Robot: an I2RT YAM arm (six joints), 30 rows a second.
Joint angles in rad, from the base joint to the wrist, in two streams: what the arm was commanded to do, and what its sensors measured. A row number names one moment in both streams.
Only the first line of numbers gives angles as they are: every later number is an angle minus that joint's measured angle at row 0.
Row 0, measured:
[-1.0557, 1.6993, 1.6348, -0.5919, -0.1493, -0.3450]
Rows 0 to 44, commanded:
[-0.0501, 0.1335, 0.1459, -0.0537, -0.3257, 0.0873]
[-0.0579, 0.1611, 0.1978, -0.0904, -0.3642, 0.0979]
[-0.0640, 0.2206, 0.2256, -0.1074, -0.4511, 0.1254]
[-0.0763, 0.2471, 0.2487, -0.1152, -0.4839, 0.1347]
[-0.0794, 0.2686, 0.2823, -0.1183, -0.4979, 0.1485]
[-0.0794, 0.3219, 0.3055, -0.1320, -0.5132, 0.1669]
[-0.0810, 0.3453, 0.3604, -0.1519, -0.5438, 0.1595]
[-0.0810, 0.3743, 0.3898, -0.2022, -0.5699, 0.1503]
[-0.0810, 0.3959, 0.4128, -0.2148, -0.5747, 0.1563]
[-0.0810, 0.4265, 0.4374, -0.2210, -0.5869, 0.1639]
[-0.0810, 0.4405, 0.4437, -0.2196, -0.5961, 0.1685]
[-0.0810, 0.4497, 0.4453, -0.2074, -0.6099, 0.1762]
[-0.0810, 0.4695, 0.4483, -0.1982, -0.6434, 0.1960]
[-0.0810, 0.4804, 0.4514, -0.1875, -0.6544, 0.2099]
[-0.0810, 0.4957, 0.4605, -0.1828, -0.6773, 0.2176]
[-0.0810, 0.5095, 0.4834, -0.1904, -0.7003, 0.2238]
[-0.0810, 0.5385, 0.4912, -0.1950, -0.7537, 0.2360]
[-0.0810, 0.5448, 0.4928, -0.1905, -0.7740, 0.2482]
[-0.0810, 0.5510, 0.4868, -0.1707, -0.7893, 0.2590]
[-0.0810, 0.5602, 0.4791, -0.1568, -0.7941, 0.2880]
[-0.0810, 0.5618, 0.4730, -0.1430, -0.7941, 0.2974]
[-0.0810, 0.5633, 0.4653, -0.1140, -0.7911, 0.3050]
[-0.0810, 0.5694, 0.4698, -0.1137, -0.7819, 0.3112]
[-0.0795, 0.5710, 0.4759, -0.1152, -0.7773, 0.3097]
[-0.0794, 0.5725, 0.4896, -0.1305, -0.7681, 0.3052]
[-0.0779, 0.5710, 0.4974, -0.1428, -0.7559, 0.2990]
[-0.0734, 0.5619, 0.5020, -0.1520, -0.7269, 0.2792]
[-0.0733, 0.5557, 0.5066, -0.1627, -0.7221, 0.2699]
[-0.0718, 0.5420, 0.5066, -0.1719, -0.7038, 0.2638]
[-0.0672, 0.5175, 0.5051, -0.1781, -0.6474, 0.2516]
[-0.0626, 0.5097, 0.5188, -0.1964, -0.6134, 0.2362]
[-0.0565, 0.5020, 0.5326, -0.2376, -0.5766, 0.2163]
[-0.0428, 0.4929, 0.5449, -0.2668, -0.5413, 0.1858]
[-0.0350, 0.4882, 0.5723, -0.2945, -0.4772, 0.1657]
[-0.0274, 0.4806, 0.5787, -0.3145, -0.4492, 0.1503]
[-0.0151, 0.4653, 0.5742, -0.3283, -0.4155, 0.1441]
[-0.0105, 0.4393, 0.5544, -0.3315, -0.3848, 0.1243]
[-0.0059, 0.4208, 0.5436, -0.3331, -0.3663, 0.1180]
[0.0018, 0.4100, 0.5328, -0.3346, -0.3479, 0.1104]
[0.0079, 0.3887, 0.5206, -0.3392, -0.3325, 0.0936]
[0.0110, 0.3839, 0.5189, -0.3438, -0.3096, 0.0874]
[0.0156, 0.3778, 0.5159, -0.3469, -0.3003, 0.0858]
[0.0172, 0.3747, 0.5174, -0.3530, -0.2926, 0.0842]
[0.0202, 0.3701, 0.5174, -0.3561, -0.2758, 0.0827]
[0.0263, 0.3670, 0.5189, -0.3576, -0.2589, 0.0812]
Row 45, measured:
[0.0171, 0.4494, 0.5135, -0.3372, -0.3594, 0.1220]
